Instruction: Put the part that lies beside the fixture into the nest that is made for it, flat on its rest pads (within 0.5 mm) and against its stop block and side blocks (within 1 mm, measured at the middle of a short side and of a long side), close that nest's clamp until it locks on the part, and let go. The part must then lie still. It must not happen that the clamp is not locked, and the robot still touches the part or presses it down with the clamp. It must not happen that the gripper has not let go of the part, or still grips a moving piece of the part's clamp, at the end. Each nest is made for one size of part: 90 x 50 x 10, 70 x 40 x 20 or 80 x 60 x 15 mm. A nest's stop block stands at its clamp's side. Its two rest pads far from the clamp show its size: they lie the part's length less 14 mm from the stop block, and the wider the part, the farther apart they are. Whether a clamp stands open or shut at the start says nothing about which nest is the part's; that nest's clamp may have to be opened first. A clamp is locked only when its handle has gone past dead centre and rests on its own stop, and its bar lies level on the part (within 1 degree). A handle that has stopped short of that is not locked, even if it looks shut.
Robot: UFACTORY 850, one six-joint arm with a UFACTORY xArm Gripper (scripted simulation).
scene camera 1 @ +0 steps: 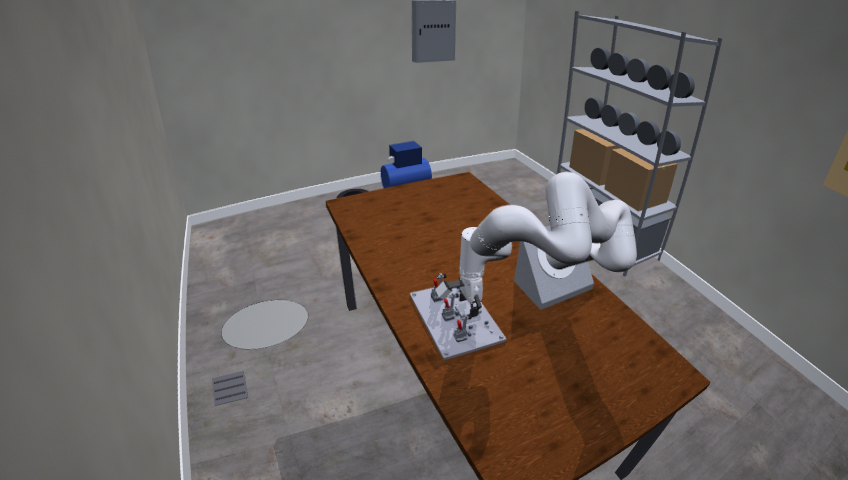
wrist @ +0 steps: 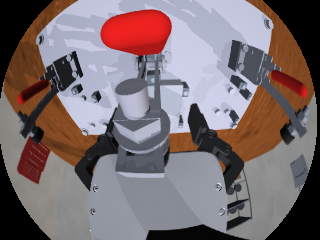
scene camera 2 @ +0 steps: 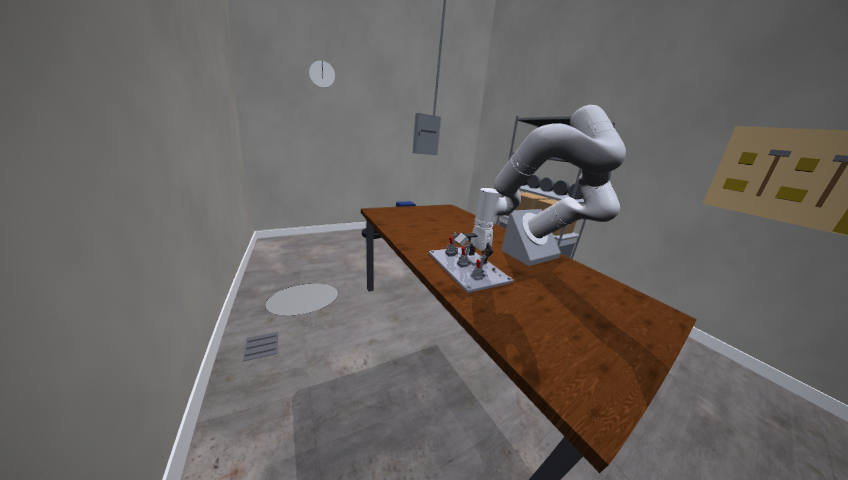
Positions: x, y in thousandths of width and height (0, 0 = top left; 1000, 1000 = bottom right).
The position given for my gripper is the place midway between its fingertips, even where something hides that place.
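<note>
My gripper (scene camera 1: 552, 643), (scene camera 2: 563, 541), (wrist: 489, 473) is visible. Also visible: a grey fixture plate (scene camera 1: 521, 691), (scene camera 2: 545, 574), (wrist: 630, 185), and a flat grey part (wrist: 536, 377).
</note>
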